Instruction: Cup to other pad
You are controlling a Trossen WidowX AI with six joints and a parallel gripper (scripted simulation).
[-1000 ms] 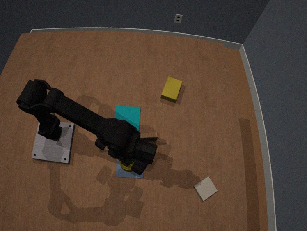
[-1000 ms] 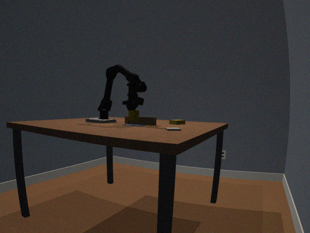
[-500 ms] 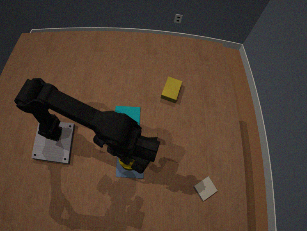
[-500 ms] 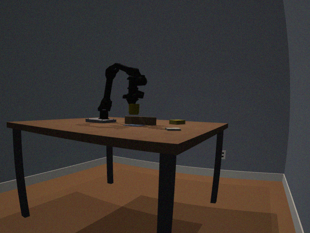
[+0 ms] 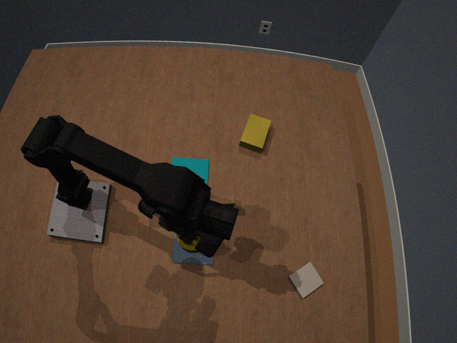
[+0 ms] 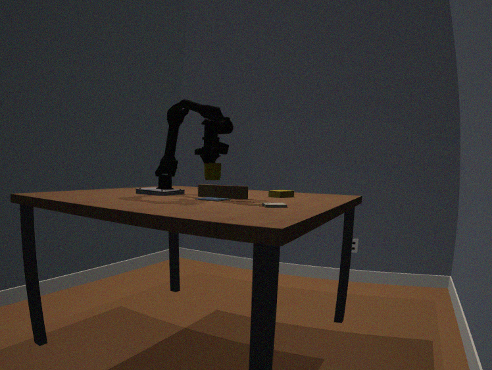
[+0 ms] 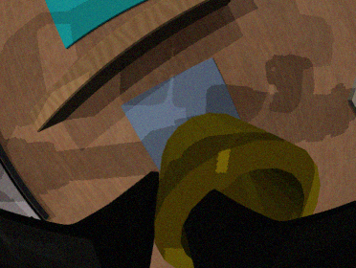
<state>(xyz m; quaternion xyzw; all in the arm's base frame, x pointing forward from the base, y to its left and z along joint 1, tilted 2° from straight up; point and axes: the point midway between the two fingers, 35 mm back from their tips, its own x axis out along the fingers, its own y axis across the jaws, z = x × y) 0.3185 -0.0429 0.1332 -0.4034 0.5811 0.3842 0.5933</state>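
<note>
My gripper tip is now 30 mm past the teal pad, 190 mm to the right of it and 120 mm above it. The rest, counted from my gripper tip: yellow cup 20 mm ahead, 10 mm to the right; then blue pad 30 mm ahead, 10 mm to the right, 120 mm below; then low wall 90 mm to the left, 90 mm below.
</note>
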